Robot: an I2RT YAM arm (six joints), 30 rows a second.
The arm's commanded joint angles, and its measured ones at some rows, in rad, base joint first. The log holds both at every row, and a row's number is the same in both.
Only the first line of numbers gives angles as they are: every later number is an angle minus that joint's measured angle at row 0.
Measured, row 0: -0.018 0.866 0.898 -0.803 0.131 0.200
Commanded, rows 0 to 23: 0.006 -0.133 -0.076 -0.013 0.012 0.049; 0.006 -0.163 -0.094 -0.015 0.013 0.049; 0.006 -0.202 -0.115 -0.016 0.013 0.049; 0.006 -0.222 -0.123 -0.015 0.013 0.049; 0.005 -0.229 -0.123 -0.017 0.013 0.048; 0.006 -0.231 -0.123 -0.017 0.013 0.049; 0.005 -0.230 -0.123 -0.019 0.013 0.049; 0.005 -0.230 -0.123 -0.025 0.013 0.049; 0.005 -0.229 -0.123 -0.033 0.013 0.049; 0.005 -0.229 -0.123 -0.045 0.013 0.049; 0.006 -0.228 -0.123 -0.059 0.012 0.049; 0.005 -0.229 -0.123 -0.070 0.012 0.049; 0.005 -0.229 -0.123 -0.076 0.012 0.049; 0.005 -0.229 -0.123 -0.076 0.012 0.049; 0.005 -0.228 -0.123 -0.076 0.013 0.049; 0.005 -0.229 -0.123 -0.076 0.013 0.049; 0.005 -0.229 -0.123 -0.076 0.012 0.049; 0.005 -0.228 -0.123 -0.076 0.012 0.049; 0.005 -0.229 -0.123 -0.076 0.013 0.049; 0.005 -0.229 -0.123 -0.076 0.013 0.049; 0.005 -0.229 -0.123 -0.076 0.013 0.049; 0.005 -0.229 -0.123 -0.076 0.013 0.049; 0.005 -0.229 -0.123 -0.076 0.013 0.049; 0.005 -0.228 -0.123 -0.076 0.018 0.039
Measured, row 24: 0.000 -0.226 -0.117 -0.076 0.000 0.037
